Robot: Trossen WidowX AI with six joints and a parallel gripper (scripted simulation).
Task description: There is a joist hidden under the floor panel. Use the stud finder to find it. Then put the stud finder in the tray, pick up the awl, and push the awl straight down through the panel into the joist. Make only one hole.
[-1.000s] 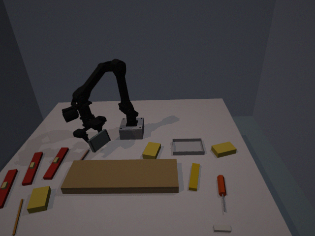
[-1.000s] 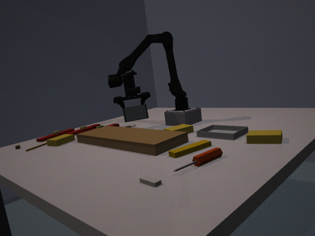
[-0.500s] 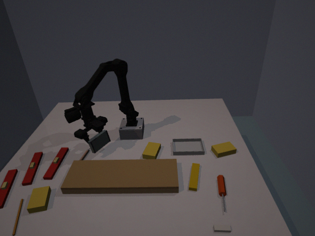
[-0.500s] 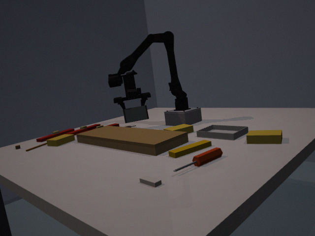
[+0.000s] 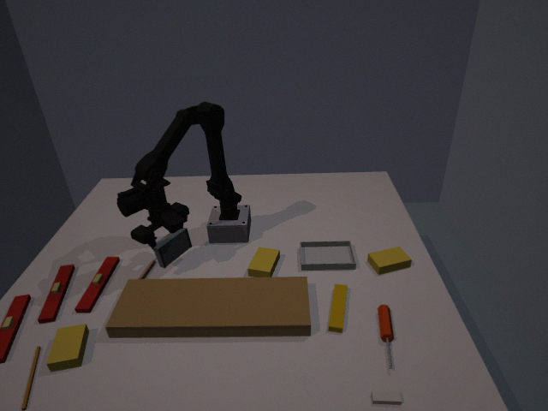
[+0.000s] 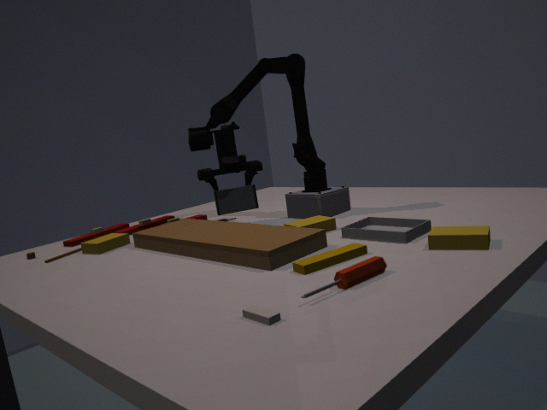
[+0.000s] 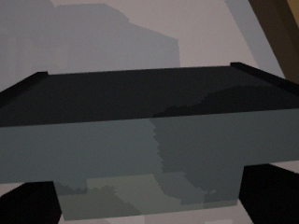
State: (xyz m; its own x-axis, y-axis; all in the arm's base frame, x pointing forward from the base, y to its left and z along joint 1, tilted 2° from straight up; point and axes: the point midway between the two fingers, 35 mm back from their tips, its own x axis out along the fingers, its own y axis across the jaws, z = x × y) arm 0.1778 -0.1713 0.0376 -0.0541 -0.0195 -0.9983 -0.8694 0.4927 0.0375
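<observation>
The stud finder lies 10 mm to the left of my gripper tip and 10 mm behind it. Also, from my gripper tip: thin stick 420 mm ahead, 210 mm to the right, 70 mm below; then awl 70 mm below, 60 mm to the right, 20 mm ahead; then grey tray 500 mm to the left, 60 mm below, 30 mm behind.
</observation>
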